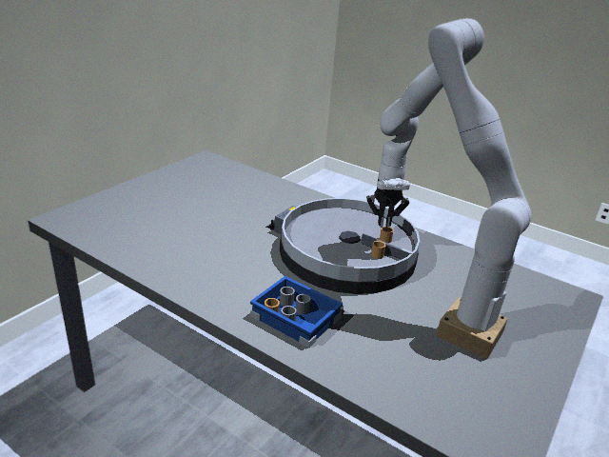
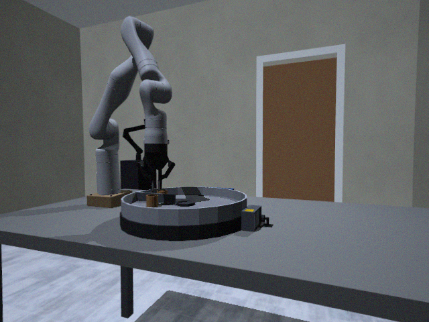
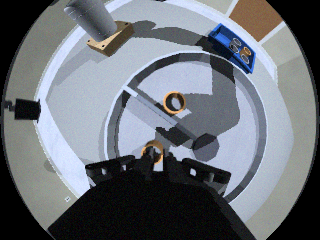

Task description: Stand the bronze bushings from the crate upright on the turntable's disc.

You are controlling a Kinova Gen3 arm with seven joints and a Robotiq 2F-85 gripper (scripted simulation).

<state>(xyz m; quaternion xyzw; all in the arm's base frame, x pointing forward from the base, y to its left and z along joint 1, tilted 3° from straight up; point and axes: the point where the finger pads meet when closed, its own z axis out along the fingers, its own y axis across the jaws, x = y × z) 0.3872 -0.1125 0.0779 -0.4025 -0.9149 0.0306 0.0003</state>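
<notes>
The turntable disc lies 70 mm to the left of my hand, 70 mm below it and 70 mm ahead of it.
</notes>
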